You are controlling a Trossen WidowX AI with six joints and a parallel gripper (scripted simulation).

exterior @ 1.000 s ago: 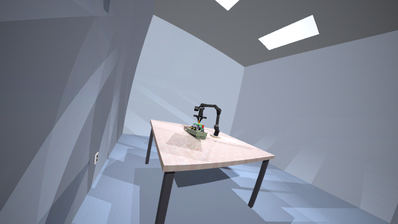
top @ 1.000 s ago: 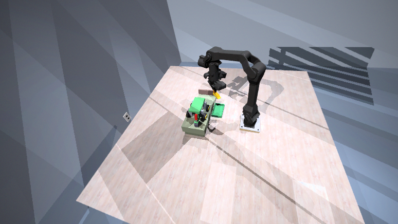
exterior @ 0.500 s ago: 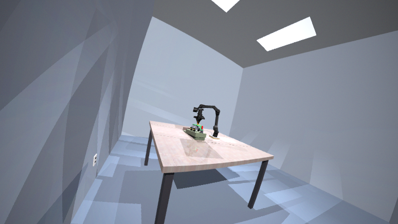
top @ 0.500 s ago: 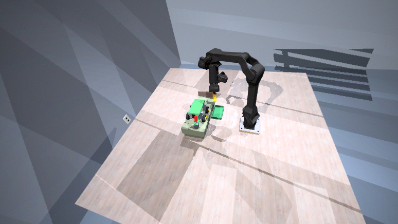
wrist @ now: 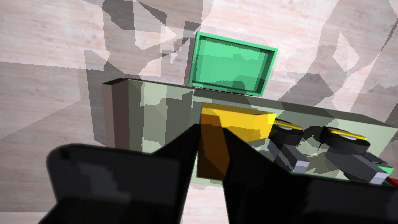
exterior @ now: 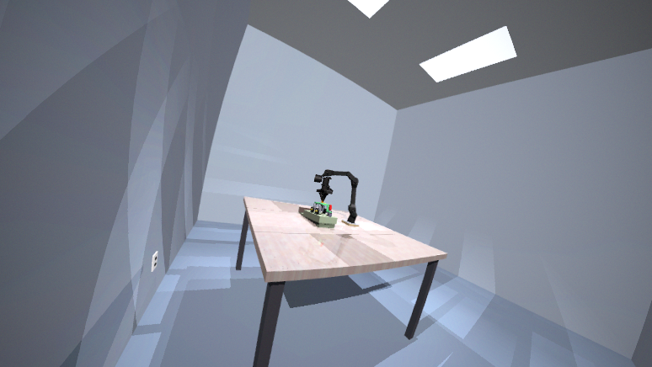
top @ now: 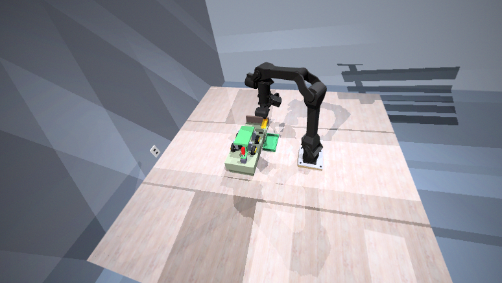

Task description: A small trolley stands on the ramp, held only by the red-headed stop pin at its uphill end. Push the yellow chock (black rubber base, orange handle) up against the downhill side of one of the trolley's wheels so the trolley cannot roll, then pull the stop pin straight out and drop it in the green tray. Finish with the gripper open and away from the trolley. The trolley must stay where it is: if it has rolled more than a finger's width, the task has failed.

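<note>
My gripper tip is now 6 cm short of the red-headed stop pin, 24 cm to the right of it and 3 cm above it. Round my gripper tip: yellow chock 2 cm to the left; then trolley 8 cm ahead, 14 cm to the left, 4 cm below; then green tray 4 cm behind, 5 cm to the left, 16 cm below.
</note>
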